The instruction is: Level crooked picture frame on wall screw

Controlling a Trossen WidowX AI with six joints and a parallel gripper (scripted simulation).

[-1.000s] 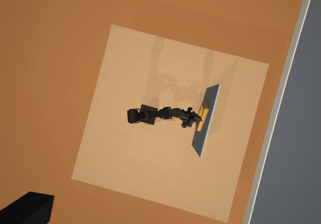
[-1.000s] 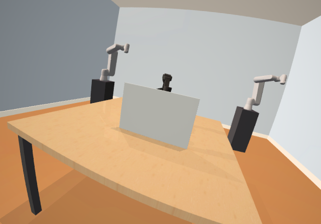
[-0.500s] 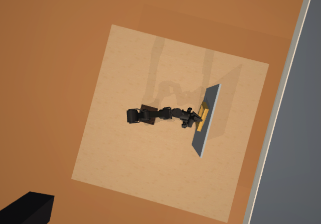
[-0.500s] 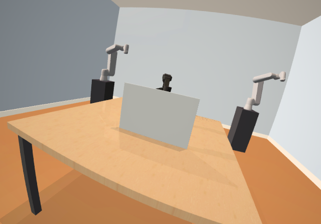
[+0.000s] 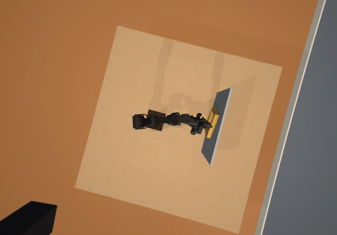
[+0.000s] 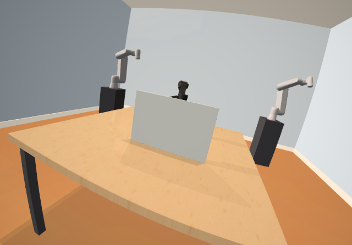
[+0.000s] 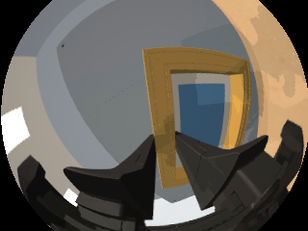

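Now: gripper tip 5 cm above the picture frame, 2 cm to the right of it and 1 cm short of it. The rest, counted from my gripper tip: grey wall panel: 6 cm below, 2 cm ahead, 1 cm to the left.
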